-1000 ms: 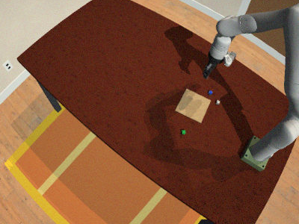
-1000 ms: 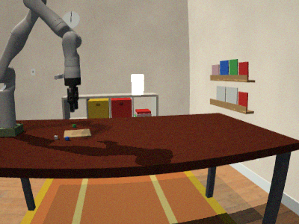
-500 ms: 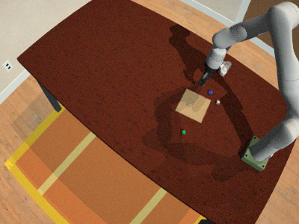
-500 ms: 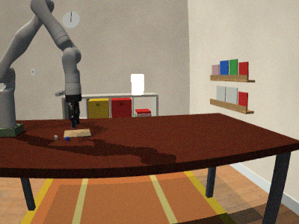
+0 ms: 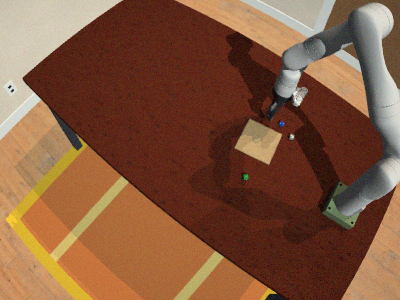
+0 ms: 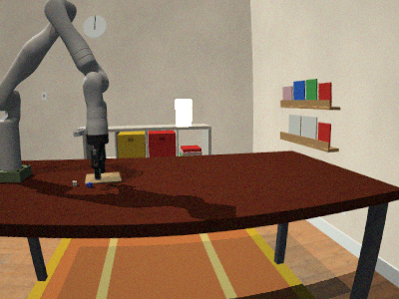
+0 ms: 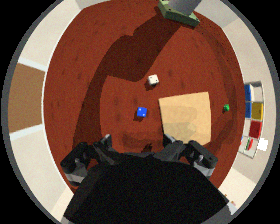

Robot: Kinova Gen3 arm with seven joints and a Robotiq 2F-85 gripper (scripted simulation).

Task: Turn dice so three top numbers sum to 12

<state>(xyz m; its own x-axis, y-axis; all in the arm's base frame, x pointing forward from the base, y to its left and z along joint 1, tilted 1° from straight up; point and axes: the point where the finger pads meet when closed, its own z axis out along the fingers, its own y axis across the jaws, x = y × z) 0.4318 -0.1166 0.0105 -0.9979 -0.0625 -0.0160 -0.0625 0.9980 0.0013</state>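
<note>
My gripper is now 4 cm past the blue die, 1 cm to the right of it and 4 cm above it. From my hand the other things lie so: white die (11 cm behind, 2 cm to the left, 4 cm below); then green die (7 cm behind, 27 cm to the left, 4 cm below); then tan mat (2 cm behind, 12 cm to the left, 4 cm below).
</note>
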